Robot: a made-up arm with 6 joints. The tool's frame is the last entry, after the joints. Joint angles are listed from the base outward. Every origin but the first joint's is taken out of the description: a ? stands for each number. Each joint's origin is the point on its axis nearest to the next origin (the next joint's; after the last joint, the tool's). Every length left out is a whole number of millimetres.
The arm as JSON. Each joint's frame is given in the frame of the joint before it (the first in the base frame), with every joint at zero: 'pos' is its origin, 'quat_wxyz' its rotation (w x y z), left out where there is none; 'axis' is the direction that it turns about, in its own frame. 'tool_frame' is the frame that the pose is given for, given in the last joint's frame.
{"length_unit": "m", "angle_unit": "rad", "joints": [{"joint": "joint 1", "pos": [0.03, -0.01, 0.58], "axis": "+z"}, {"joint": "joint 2", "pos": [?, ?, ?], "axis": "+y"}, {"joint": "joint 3", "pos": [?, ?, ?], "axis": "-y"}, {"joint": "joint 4", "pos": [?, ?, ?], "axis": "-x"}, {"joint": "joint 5", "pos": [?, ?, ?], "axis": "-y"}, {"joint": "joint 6", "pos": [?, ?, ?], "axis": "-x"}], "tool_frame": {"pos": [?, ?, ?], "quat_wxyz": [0.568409, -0.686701, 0.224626, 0.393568]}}
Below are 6 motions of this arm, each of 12 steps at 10 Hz.
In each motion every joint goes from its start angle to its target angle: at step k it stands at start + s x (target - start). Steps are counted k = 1, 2, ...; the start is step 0. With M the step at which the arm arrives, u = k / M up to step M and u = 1 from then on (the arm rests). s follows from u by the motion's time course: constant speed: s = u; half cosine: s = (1 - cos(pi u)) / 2; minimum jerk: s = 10 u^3 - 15 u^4 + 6 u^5.
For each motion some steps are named. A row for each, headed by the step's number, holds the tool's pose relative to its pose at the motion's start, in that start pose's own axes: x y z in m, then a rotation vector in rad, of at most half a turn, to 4 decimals.
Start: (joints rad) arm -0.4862 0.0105 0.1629 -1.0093 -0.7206 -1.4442
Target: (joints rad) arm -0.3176 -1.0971 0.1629 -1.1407 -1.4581 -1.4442
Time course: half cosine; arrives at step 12
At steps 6, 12:
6: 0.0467 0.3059 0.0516 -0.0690 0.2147 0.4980
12: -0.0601 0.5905 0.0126 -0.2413 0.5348 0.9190

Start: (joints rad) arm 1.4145 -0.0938 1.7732 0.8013 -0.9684 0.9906
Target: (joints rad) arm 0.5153 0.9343 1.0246 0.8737 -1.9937 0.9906
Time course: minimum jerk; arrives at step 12
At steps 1, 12:
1: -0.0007 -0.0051 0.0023 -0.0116 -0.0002 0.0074
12: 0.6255 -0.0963 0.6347 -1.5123 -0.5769 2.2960

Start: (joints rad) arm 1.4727 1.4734 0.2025 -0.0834 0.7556 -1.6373
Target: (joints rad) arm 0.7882 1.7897 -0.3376 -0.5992 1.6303 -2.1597
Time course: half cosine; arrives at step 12
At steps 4, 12:
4: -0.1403 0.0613 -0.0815 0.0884 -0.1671 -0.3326
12: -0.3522 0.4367 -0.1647 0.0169 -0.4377 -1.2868

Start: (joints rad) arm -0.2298 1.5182 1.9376 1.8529 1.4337 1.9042
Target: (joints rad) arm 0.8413 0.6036 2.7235 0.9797 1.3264 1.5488
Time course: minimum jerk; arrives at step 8
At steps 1, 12:
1: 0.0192 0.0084 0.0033 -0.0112 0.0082 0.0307
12: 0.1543 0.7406 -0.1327 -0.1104 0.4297 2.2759

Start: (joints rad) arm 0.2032 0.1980 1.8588 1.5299 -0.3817 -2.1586
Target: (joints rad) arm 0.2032 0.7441 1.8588 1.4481 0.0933 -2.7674
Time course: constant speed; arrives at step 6
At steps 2, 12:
2: 0.0830 0.0934 -0.0803 0.1361 -0.1899 0.1752
12: 0.1798 0.3266 -0.2350 0.5760 -0.5112 0.4955

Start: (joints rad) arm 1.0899 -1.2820 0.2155 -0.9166 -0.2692 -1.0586
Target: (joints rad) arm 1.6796 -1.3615 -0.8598 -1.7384 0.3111 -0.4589
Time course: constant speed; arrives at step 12
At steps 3, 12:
3: -0.0624 0.0287 -0.1363 0.1858 -0.1022 -0.1551
12: -0.1496 0.3486 -0.3789 0.8939 0.0670 -0.6492

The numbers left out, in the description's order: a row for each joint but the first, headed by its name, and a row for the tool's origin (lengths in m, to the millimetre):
joint 2: -0.02 -0.05 0.0
joint 3: 0.02 0.0 0.35
joint 4: 0.47 0.0 0.02
joint 5: 0.0 -0.15 0.01
joint 6: 0.01 0.0 -0.01
tool: 0.0 -0.01 0.0

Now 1 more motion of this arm.
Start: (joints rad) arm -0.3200 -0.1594 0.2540 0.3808 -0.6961 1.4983
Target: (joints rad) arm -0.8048 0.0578 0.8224 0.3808 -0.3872 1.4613
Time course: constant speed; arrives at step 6
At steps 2, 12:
2: 0.0296 0.0775 -0.0059 0.1960 0.0146 0.1561
12: 0.0441 0.2354 0.0104 0.5250 0.1316 0.5135

